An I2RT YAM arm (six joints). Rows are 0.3 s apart.
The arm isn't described. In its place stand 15 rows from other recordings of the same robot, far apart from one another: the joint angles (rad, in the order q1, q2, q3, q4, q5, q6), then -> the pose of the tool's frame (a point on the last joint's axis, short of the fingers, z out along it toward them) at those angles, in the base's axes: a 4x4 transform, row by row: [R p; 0 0 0 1], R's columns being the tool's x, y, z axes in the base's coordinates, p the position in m.
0.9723 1.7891 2.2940 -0.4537 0.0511 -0.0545 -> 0.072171 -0.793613 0.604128 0.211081; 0.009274 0.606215 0.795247 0.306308; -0.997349 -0.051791 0.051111 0.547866; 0 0 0 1
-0.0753 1.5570 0.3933 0.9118 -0.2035 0.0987 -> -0.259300 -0.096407 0.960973 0.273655; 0.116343 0.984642 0.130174 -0.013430; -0.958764 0.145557 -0.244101 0.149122; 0 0 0 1
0.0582 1.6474 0.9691 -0.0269 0.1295 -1.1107 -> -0.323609 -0.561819 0.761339 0.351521; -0.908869 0.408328 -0.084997 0.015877; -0.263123 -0.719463 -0.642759 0.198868; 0 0 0 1
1.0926 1.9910 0.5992 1.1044 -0.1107 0.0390 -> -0.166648 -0.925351 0.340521 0.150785; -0.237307 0.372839 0.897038 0.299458; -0.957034 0.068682 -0.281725 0.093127; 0 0 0 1
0.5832 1.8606 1.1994 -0.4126 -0.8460 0.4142 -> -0.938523 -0.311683 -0.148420 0.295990; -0.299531 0.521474 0.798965 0.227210; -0.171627 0.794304 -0.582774 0.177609; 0 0 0 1
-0.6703 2.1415 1.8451 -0.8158 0.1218 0.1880 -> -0.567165 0.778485 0.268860 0.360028; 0.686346 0.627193 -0.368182 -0.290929; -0.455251 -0.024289 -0.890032 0.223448; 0 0 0 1
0.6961 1.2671 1.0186 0.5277 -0.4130 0.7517 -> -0.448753 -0.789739 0.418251 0.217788; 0.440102 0.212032 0.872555 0.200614; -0.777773 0.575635 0.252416 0.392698; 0 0 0 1
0.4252 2.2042 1.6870 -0.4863 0.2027 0.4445 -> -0.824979 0.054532 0.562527 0.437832; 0.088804 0.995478 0.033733 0.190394; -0.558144 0.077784 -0.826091 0.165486; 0 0 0 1
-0.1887 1.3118 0.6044 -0.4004 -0.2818 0.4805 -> -0.752425 0.457816 0.473563 0.223762; 0.595707 0.779750 0.192673 -0.032653; -0.281052 0.427077 -0.859427 0.158280; 0 0 0 1
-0.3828 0.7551 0.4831 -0.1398 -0.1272 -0.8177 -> -0.445558 -0.091248 0.890591 0.168695; -0.600736 0.768048 -0.221853 -0.063059; -0.663773 -0.633858 -0.397026 0.242657; 0 0 0 1
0.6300 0.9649 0.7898 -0.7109 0.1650 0.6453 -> -0.799041 -0.020805 0.600917 0.157273; 0.151627 0.960130 0.234862 0.107434; -0.581844 0.278779 -0.764028 0.262394; 0 0 0 1
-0.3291 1.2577 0.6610 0.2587 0.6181 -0.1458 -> -0.423907 0.726881 0.540321 0.250970; 0.019654 0.603817 -0.796881 -0.107510; -0.905492 -0.327184 -0.270248 0.242470; 0 0 0 1
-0.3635 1.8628 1.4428 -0.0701 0.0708 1.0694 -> 0.150693 0.584308 0.797418 0.411092; 0.878543 0.290691 -0.379027 -0.159075; -0.453271 0.757682 -0.469535 0.269662; 0 0 0 1
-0.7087 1.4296 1.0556 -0.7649 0.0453 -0.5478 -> -0.934717 0.208231 0.288001 0.210538; 0.116018 0.944760 -0.306542 -0.182611; -0.335923 -0.253116 -0.907242 0.241716; 0 0 0 1
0.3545 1.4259 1.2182 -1.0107 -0.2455 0.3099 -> -0.964937 -0.127170 0.229616 0.251565; -0.041726 0.937989 0.344145 0.102340; -0.259142 0.322497 -0.910407 0.281061; 0 0 0 1
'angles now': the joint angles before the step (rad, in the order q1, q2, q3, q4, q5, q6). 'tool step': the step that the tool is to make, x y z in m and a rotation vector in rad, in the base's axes. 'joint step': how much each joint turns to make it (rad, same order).
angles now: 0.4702, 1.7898, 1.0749, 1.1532, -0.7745, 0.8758
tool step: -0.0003, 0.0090, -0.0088, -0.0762, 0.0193, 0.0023
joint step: 0.0203, -0.0016, 0.0051, -0.1193, -0.0052, -0.0857
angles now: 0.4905, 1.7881, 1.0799, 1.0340, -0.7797, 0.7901
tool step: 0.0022, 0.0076, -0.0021, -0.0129, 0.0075, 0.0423
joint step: 0.0122, 0.0234, 0.0258, -0.0130, -0.0310, 0.0030
